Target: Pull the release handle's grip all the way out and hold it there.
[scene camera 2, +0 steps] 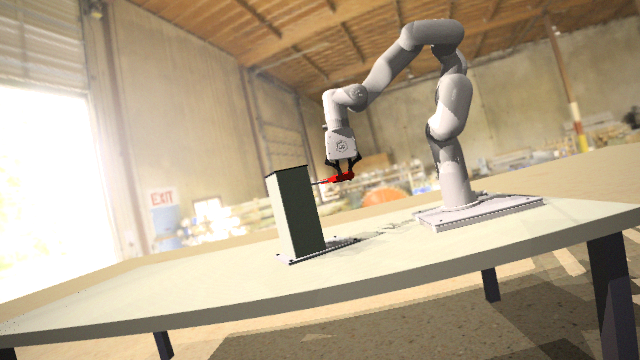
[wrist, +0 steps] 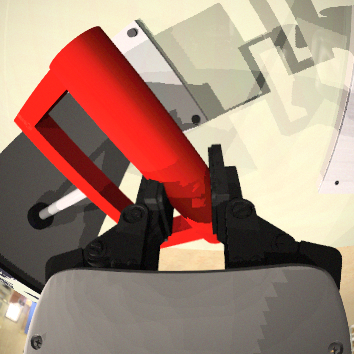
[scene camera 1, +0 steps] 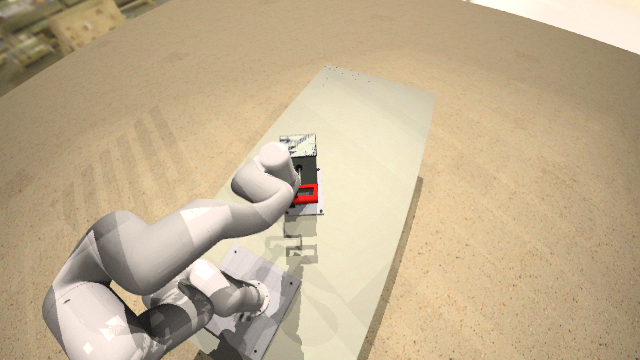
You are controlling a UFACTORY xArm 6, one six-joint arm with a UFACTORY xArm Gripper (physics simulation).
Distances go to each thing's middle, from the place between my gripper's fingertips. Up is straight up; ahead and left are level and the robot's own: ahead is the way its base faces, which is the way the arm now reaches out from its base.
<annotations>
The bolted base plate (wrist: 134, 43) lies 150 mm ahead of my hand, 40 mm to the left of it and 190 mm below it.
</annotations>
